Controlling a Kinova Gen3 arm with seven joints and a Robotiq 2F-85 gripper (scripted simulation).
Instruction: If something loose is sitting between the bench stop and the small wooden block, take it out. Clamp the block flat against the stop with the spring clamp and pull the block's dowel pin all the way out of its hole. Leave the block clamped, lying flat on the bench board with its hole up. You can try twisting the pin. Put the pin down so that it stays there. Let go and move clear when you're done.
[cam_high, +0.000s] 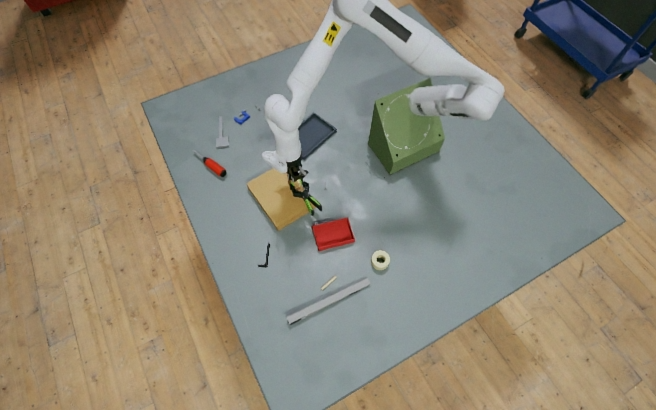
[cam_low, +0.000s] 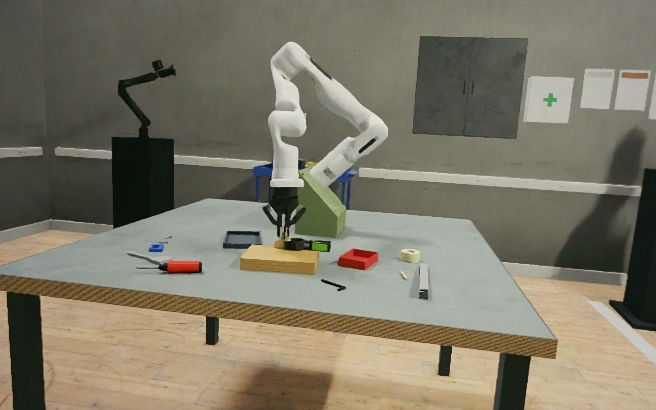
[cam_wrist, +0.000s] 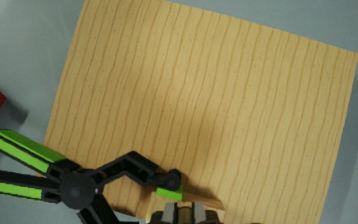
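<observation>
My hand is 20 mm above the dowel pin. The rest, counted from my hand: small wooden block 40 mm below; then bench board 50 mm below, 50 mm ahead, 20 mm to the left; then red tray 220 mm to the left, 70 mm below, 50 mm behind.
</observation>
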